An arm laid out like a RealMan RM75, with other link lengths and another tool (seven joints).
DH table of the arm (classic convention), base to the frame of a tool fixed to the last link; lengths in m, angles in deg. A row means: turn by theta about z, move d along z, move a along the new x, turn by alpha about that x. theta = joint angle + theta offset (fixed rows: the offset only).
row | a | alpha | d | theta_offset
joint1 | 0 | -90 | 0.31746 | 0
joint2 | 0 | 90 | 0 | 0
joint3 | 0 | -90 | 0.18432 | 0
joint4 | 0 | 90 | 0 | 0
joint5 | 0 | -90 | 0.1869 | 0
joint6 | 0 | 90 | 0 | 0
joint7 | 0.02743 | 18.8 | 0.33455 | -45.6
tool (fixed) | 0 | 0 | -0.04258 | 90
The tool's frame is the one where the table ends.
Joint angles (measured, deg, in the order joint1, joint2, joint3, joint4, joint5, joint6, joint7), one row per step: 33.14 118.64 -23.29 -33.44 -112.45 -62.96 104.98; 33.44 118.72 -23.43 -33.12 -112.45 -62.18 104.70; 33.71 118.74 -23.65 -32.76 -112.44 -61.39 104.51; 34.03 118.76 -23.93 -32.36 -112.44 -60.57 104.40; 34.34 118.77 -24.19 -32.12 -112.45 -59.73 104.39; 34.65 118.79 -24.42 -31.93 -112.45 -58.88 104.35; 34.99 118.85 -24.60 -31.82 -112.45 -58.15 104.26; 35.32 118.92 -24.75 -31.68 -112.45 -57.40 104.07; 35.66 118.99 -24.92 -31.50 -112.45 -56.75 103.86; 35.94 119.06 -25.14 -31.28 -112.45 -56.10 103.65; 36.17 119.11 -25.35 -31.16 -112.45 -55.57 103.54; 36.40 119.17 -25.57 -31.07 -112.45 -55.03 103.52; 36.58 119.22 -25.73 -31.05 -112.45 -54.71 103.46; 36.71 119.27 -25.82 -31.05 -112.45 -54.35 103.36; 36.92 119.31 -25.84 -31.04 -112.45 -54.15 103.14; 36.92 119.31 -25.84 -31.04 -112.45 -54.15 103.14
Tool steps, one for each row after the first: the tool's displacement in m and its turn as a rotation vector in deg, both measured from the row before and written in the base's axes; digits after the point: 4 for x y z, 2 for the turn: 0.0007 0.0016 -0.0014 0.07 -0.37 -0.15; 0.0010 0.0014 -0.0014 0.02 -0.36 -0.22; 0.0007 0.0014 -0.0018 -0.05 -0.32 -0.22; 0.0009 0.0018 -0.0008 0.07 -0.37 -0.26; 0.0009 0.0020 -0.0004 0.13 -0.40 -0.24; 0.0001 0.0021 -0.0003 0.15 -0.38 -0.09; 0.0003 0.0020 -0.0004 0.16 -0.43 -0.08; -0.0003 0.0017 -0.0008 0.07 -0.39 0.01; 0.0002 0.0013 -0.0012 0.01 -0.39 -0.04; 0.0001 0.0012 -0.0007 0.02 -0.33 -0.03; 0.0000 0.0012 -0.0007 0.03 -0.28 -0.07; -0.0004 0.0009 -0.0004 0.02 -0.23 0.06; 0.0002 0.0010 0.0000 0.10 -0.25 -0.02; -0.0009 0.0011 0.0000 0.08 -0.24 0.20; 0.0000 0.0000 0.0000 0.00 0.00 0.00
